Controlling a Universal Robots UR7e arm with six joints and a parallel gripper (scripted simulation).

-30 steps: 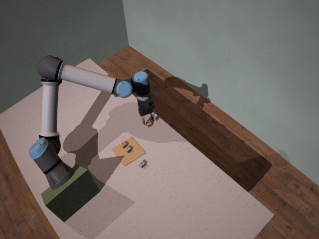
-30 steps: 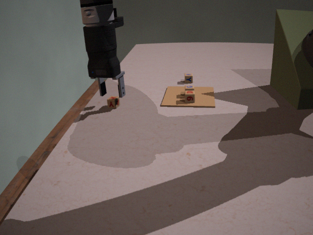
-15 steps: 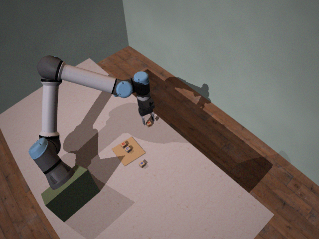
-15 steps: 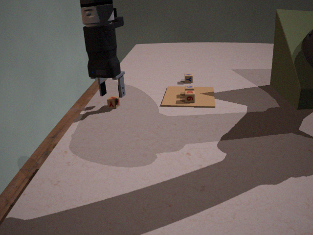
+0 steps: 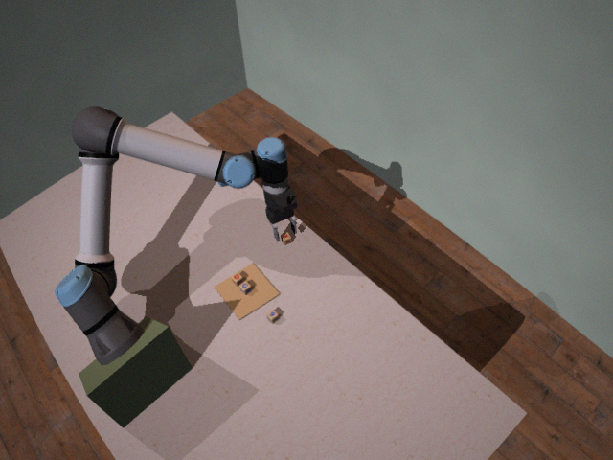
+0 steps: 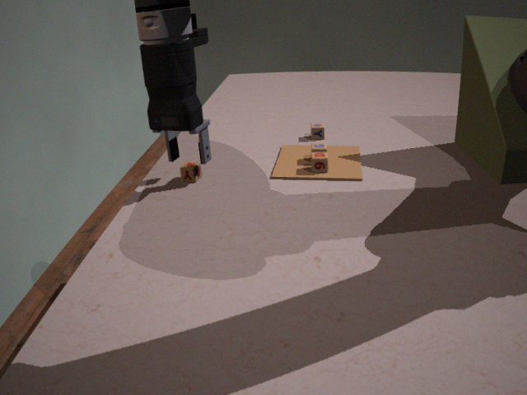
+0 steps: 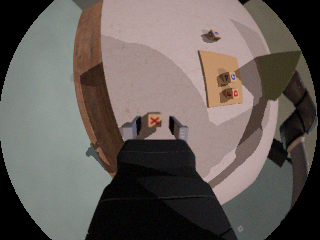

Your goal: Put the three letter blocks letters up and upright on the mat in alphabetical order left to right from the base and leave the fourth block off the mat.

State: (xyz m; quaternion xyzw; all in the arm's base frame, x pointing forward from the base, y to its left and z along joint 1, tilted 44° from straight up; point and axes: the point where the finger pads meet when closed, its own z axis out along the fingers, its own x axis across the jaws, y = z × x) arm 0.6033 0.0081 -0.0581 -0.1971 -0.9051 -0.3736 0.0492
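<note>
Now: the tan mat 21 cm behind my hand, 3 cm to the right of it and 5 cm below it.
</note>
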